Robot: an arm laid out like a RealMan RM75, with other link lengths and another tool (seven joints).
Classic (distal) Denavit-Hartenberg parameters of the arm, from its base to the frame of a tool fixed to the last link. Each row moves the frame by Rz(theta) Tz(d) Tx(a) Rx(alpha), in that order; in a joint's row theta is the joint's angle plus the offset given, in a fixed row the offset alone. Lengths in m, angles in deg.
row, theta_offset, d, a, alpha
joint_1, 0, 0.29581, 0, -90
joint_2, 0, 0, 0, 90
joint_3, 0, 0.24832, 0, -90
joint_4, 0, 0, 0, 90
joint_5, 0, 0.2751, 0, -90
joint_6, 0, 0, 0, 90
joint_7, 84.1, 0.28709, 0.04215, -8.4
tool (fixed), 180, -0.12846, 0, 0
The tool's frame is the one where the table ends.
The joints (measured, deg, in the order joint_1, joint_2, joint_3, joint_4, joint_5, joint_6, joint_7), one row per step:
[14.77, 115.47, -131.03, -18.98, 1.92, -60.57, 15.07]
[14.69, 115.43, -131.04, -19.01, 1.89, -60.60, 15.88]
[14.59, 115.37, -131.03, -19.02, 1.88, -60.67, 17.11]
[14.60, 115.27, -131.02, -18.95, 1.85, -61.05, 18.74]
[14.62, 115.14, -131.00, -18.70, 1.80, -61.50, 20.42]
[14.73, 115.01, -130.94, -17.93, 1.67, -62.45, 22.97]
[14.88, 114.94, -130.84, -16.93, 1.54, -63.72, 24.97]
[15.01, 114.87, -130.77, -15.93, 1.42, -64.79, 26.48]
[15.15, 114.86, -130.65, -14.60, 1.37, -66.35, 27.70]
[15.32, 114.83, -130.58, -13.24, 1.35, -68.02, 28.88]
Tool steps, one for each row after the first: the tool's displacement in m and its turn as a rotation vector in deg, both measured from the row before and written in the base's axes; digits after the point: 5 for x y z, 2 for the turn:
[-0.00025, -0.00063, 0.00030, -0.25, 0.56, -0.54]
[-0.00033, -0.00074, 0.00064, -0.33, 0.87, -0.83]
[-0.00119, -0.00033, 0.00133, -0.41, 1.26, -0.80]
[-0.00014, -0.00067, 0.00186, -0.45, 1.18, -0.89]
[0.00065, -0.00162, 0.00312, -0.73, 1.75, -1.33]
[0.00100, -0.00189, 0.00333, -0.53, 1.49, -0.89]
[0.00193, -0.00200, 0.00307, -0.44, 1.00, -0.73]
[0.00230, -0.00267, 0.00373, -0.25, 1.00, -0.48]
[0.00211, -0.00270, 0.00402, -0.25, 1.01, -0.36]

